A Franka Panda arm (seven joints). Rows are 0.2 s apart.
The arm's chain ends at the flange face. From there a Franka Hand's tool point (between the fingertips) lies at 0.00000 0.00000 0.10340 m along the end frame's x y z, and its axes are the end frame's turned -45 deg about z.
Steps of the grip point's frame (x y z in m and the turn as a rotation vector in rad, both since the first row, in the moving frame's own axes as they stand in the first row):
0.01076, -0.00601, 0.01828, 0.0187, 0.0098, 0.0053
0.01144, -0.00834, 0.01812, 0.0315, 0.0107, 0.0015
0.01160, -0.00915, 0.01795, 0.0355, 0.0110, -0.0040
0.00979, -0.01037, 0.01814, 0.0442, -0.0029, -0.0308
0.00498, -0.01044, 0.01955, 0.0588, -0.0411, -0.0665
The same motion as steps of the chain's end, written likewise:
0.00400, -0.00977, 0.01830, 0.0202, -0.0063, 0.0053
0.00371, -0.01090, 0.01818, 0.0298, -0.0147, 0.0015
0.00353, -0.01128, 0.01802, 0.0329, -0.0173, -0.0040
0.00308, -0.01129, 0.01824, 0.0292, -0.0333, -0.0308
0.00347, -0.00985, 0.01982, 0.0125, -0.0706, -0.0665

